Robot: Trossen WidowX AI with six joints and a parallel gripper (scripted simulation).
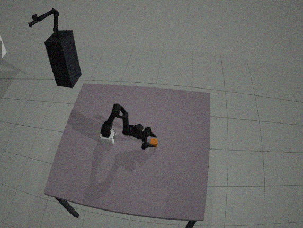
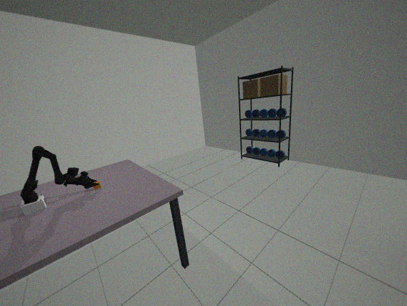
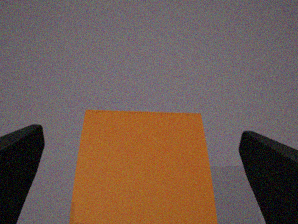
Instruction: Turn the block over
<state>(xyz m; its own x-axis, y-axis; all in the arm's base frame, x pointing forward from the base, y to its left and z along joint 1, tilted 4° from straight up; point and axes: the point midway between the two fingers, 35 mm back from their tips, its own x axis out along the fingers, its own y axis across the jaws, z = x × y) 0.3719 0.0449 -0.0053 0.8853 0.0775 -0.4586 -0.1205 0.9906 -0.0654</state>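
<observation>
Right now the orange block is 3 cm behind my gripper tip and 2 cm below it.
</observation>
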